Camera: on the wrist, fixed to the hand. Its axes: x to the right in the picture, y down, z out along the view.
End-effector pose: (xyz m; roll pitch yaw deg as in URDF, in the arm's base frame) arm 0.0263 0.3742 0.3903 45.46 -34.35 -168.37
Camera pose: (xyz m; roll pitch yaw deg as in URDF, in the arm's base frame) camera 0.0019 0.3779 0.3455 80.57 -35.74 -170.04
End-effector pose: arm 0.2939 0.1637 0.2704 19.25 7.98 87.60
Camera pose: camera 0.3232 0.1506 0.2305 53.33 6.12 87.00
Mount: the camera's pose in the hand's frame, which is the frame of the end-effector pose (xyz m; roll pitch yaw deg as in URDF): -0.0062 -0.0417 -0.0290 34.15 -1.95 0.05
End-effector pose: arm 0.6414 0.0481 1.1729 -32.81 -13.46 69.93
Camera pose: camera 0.6872 0.0254 1.1697 1.06 -15.07 71.07
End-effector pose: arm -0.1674 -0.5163 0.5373 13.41 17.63 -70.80
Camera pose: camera -0.2051 -0.5110 0.5031 47.44 15.72 -71.22
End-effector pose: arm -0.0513 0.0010 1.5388 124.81 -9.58 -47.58
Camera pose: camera -0.0183 0.0355 1.5203 159.22 -8.50 -49.23
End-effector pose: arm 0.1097 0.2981 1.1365 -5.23 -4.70 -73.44
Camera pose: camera 0.0662 0.2895 1.1110 28.90 -6.64 -73.21
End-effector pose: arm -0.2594 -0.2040 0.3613 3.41 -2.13 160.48
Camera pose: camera -0.2413 -0.1681 0.3297 37.56 -4.08 160.41
